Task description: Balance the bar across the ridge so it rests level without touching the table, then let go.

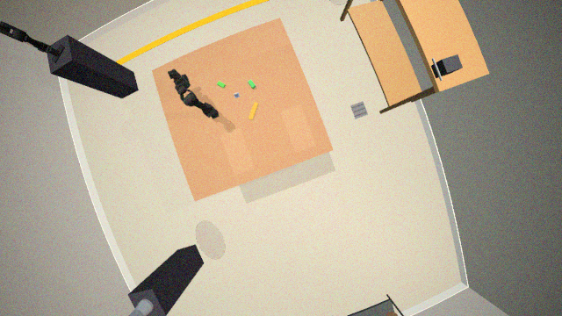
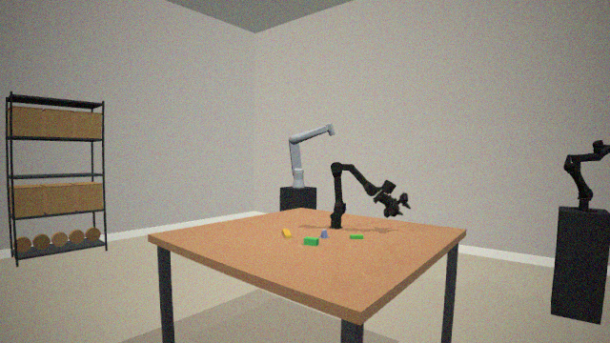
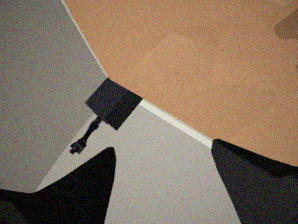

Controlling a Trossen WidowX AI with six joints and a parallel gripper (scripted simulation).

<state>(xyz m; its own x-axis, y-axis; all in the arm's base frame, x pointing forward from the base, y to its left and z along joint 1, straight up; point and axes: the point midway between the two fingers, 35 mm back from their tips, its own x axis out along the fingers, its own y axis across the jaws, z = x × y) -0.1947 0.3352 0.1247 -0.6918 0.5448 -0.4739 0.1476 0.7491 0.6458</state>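
Right now the green block is 610 mm ahead of my gripper tip, 230 mm to the right of it and 90 mm below it. Also, from my gripper tip: yellow bar 550 mm ahead, 460 mm to the right, 100 mm below.
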